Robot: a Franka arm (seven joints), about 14 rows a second.
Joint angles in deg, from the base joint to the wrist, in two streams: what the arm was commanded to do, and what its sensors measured. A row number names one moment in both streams.
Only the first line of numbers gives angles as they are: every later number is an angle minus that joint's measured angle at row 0.
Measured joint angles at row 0:
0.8, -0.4, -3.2, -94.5, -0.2, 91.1, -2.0
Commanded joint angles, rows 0 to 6:
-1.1, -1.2, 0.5, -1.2, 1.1, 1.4, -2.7
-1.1, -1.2, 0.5, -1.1, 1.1, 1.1, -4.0
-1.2, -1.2, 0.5, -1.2, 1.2, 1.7, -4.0
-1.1, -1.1, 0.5, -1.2, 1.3, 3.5, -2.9
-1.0, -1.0, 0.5, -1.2, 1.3, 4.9, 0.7
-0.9, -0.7, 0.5, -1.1, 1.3, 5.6, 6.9
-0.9, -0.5, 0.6, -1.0, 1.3, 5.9, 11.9
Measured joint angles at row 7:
-0.3, 0.0, 0.0, 0.0, 0.2, 4.1, 4.1
